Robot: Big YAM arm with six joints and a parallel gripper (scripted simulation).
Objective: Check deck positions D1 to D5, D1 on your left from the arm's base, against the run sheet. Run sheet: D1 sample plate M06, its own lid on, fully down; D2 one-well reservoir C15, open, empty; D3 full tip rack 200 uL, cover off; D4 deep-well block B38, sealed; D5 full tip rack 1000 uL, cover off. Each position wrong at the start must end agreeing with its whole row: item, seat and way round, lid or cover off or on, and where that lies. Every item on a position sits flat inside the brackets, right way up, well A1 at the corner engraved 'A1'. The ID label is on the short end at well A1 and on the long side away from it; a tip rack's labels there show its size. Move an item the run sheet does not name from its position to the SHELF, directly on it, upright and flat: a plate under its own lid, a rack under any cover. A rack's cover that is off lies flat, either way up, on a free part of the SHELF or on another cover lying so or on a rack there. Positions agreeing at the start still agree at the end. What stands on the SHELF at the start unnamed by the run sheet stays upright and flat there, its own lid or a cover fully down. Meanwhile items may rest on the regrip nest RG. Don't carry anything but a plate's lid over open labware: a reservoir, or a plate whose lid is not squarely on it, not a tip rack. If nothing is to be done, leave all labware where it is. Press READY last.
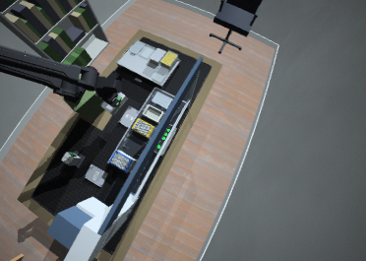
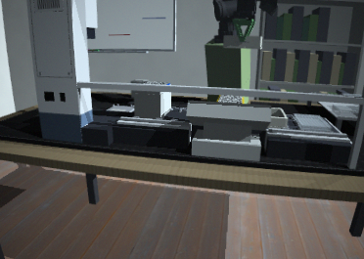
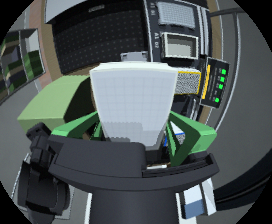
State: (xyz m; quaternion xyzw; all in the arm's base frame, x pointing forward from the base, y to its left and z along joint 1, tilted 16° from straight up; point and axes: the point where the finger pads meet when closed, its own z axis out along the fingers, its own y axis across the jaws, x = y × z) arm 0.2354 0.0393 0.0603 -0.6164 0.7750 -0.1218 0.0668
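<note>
My gripper is now 10 mm above the sealed block. The rest, counted from my hand: reservoir (180 mm ahead, 70 mm to the left, 240 mm below); then blue tip rack (120 mm ahead, 300 mm to the right, 180 mm below); then yellow tip rack (160 mm ahead, 50 mm to the right, 200 mm below).
</note>
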